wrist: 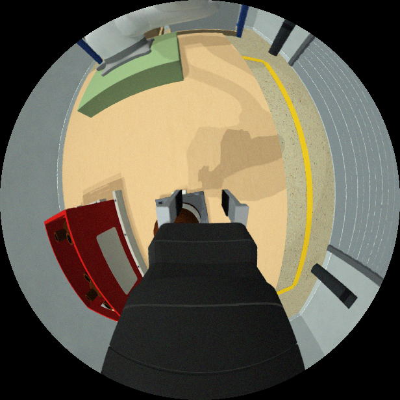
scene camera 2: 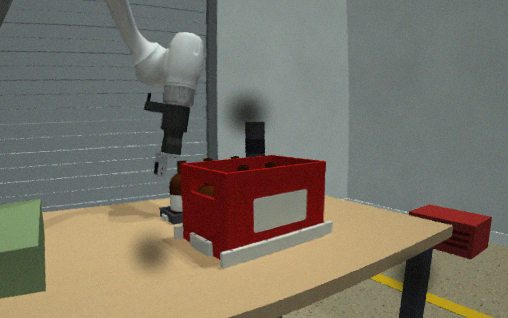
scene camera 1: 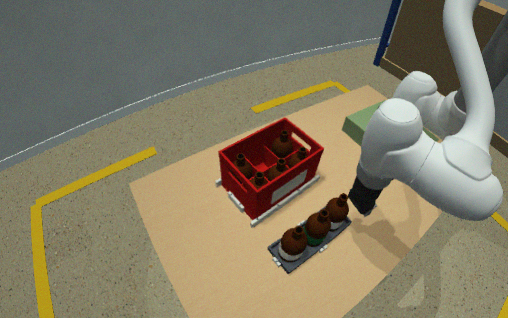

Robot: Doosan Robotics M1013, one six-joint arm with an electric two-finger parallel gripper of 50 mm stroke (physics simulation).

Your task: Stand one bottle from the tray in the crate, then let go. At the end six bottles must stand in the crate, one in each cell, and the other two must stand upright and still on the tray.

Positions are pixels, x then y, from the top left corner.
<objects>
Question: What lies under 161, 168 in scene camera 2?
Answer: The gripper.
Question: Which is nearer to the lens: the green-labelled bottle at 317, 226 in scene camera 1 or the dark tray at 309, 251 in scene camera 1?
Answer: The green-labelled bottle.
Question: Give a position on a red crate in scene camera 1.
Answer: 256, 147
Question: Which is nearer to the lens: the white-labelled bottle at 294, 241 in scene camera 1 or the dark tray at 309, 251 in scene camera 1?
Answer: The white-labelled bottle.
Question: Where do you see a red crate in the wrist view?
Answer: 99, 247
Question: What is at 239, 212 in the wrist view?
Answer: The gripper.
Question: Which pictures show the red crate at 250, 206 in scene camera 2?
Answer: The wrist view, scene camera 2 and scene camera 1: all of them.
</objects>
